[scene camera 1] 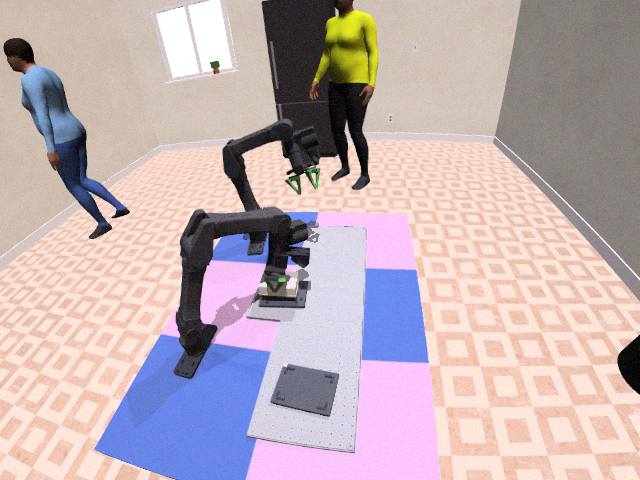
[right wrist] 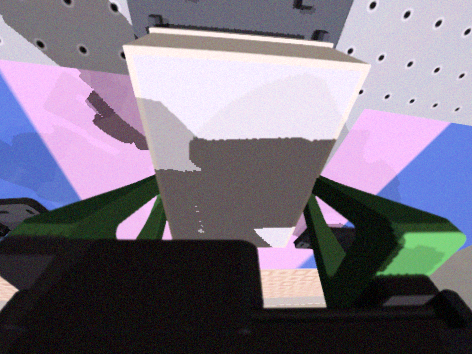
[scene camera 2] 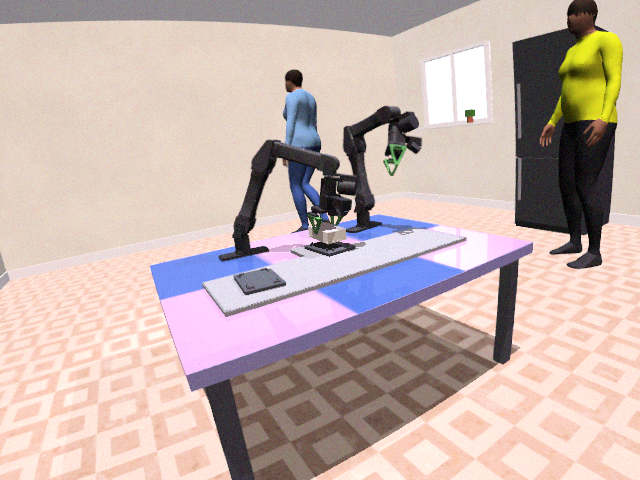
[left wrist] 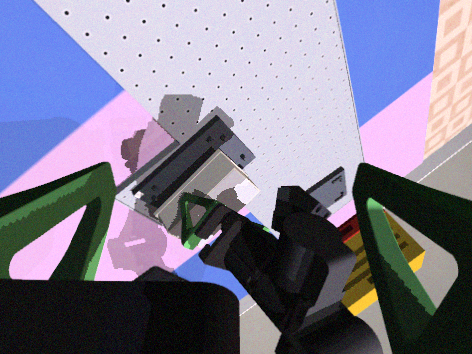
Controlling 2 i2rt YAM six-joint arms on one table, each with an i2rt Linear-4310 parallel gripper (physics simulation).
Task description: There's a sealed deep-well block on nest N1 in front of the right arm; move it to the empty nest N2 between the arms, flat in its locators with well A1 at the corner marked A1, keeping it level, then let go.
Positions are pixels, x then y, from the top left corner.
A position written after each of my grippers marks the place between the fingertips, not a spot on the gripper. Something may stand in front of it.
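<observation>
A white deep-well block (right wrist: 239,126) is held by my right gripper (right wrist: 235,177); the block touches nothing else. My left gripper (scene camera 1: 308,192): open, holds nothing.
</observation>
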